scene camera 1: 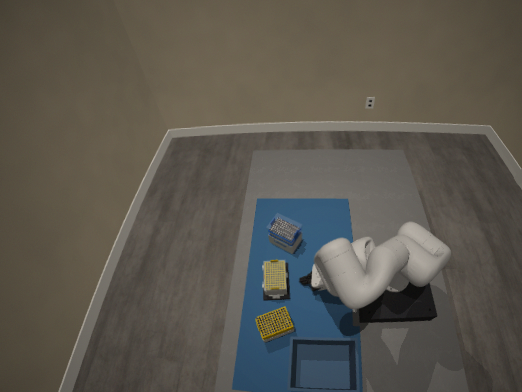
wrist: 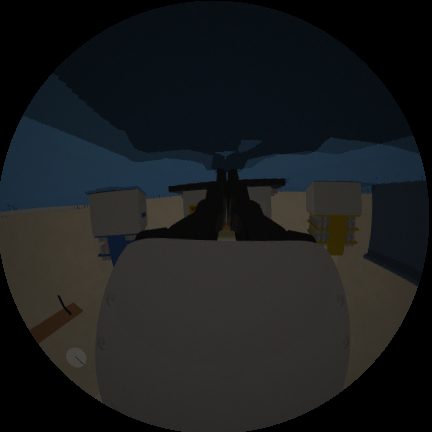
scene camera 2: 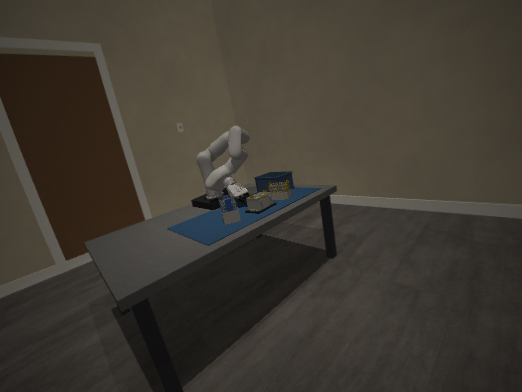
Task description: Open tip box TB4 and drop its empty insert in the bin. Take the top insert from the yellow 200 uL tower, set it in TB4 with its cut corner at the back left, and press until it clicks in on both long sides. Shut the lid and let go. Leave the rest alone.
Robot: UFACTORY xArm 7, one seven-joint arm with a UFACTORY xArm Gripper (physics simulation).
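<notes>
TB4 (scene camera 1: 275,276) (scene camera 2: 259,202) (wrist: 262,201), a pale box with a yellow grid on top, stands on a dark base (scene camera 1: 267,297) (wrist: 270,182) in the middle of the row. Whether its lid is shut, and whether the insert is clicked in, I cannot tell. The yellow tower (scene camera 1: 275,323) (scene camera 2: 280,191) (wrist: 336,231) stands on the bin side of it, slightly turned. The blue bin (scene camera 1: 324,341) (scene camera 2: 275,183) (wrist: 397,220) stands beyond the yellow tower. My gripper (scene camera 1: 302,280) (scene camera 2: 246,199) (wrist: 225,182) is shut and empty, low beside TB4 on the arm's side, with a gap in scene camera 1.
A blue-topped tower (scene camera 1: 285,232) (scene camera 2: 230,212) (wrist: 118,212) stands at an angle on the other side of TB4. The items stand on a blue mat (scene camera 1: 315,215) (scene camera 2: 200,228) on the grey table (scene camera 1: 325,172) (scene camera 2: 140,255). The arm's black base (scene camera 1: 400,309) (scene camera 2: 204,201) is across from TB4.
</notes>
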